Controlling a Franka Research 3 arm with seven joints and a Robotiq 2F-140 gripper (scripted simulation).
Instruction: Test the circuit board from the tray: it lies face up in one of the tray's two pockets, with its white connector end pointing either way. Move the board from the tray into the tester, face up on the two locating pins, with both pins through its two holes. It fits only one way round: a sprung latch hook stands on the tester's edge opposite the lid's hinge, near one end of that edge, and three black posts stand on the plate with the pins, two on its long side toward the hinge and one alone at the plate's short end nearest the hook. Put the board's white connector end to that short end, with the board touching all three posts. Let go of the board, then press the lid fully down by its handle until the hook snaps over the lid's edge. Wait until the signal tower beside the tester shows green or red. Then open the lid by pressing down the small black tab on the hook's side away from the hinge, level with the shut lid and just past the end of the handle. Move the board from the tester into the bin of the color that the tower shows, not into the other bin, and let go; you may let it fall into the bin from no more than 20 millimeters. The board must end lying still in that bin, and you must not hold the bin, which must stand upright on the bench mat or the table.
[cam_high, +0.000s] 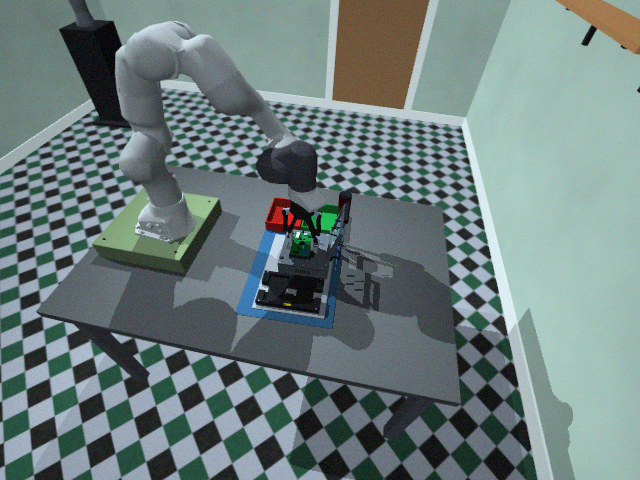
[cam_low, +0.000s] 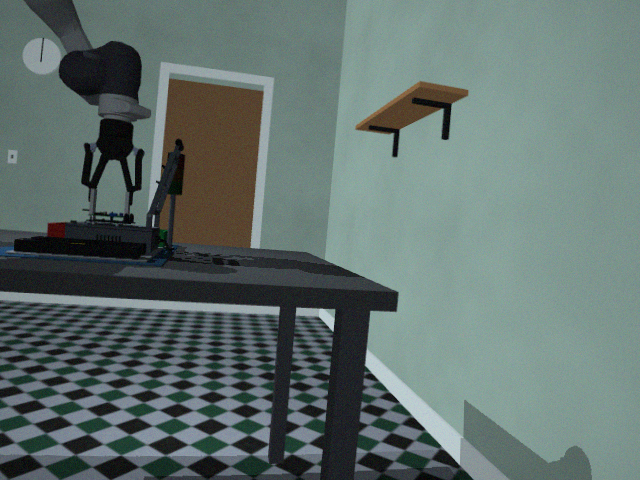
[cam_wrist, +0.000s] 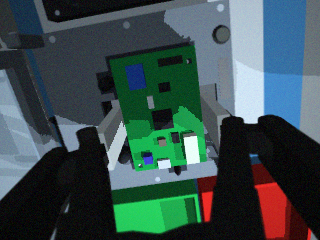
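Now: the green circuit board 2 cm below my hand. Also, from my hand: tester lid 13 cm ahead, 8 cm above; then tester plate 3 cm below, 1 cm to the left, 1 cm ahead; then black latch hook 6 cm to the left, 6 cm behind, 2 cm below.
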